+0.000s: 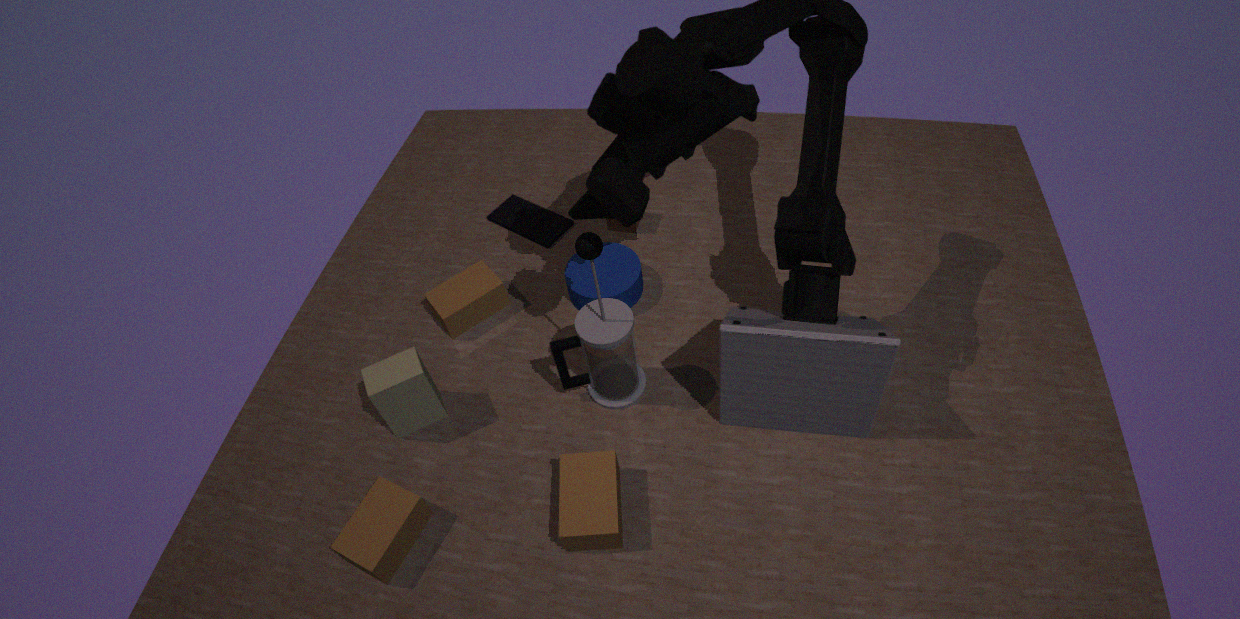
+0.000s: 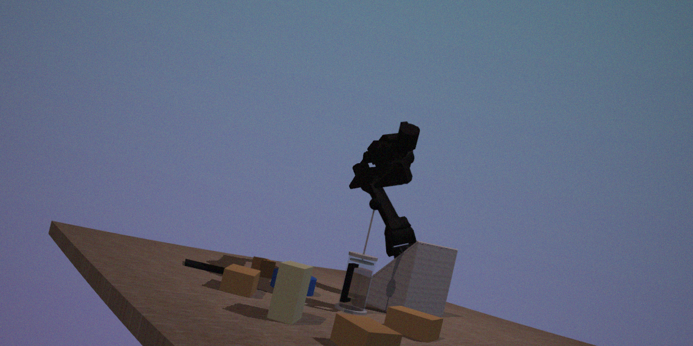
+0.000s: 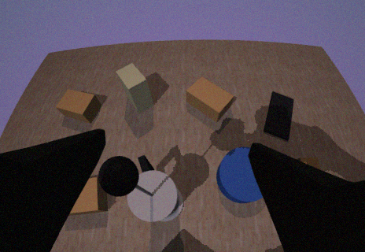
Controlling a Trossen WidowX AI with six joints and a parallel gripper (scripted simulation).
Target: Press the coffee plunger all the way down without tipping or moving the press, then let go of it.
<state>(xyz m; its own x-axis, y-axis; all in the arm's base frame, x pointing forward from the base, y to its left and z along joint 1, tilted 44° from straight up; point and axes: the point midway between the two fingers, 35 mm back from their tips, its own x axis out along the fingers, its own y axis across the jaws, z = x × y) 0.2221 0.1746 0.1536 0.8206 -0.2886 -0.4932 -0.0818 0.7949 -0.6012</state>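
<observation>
My gripper tip is now 18 cm above the glass coffee press and 6 cm to the right of it. Round my gripper tip: blue cylinder 29 cm below, 12 cm to the right, 6 cm ahead; then flat black slab 31 cm below, 25 cm to the right, 24 cm ahead.
</observation>
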